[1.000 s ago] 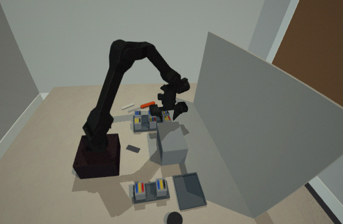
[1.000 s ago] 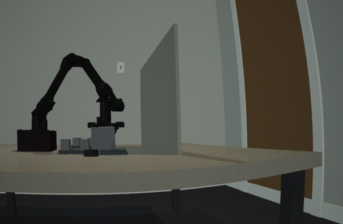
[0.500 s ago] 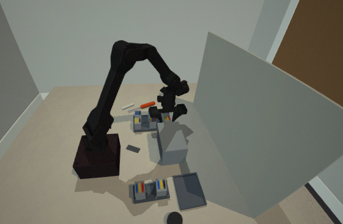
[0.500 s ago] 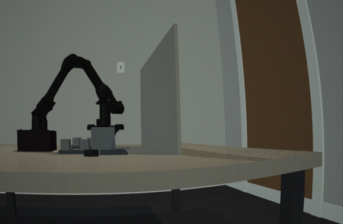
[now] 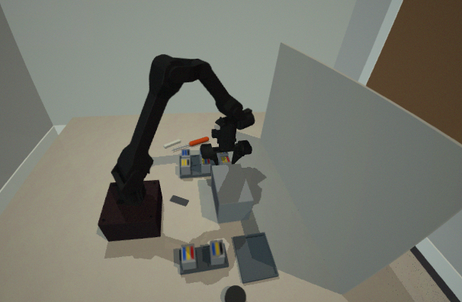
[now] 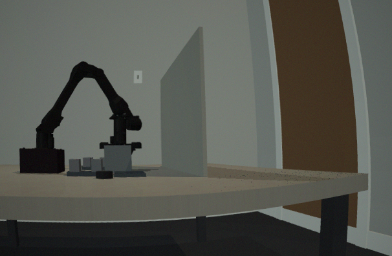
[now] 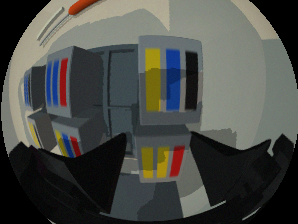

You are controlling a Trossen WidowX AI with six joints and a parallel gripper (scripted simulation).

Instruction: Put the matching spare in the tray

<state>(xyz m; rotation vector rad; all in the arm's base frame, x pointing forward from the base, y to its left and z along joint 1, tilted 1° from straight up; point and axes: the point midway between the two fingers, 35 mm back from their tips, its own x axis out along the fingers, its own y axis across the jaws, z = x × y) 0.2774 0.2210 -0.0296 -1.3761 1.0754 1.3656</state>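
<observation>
My gripper tip is now 2 cm below the grey spare. Also, from my gripper tip: dark tray: 35 cm to the right, 8 cm ahead, 1 cm below; then grey panel: 25 cm ahead, 21 cm above, 12 cm to the right; then mounted unit: 15 cm to the right, 3 cm above, 1 cm ahead.
</observation>
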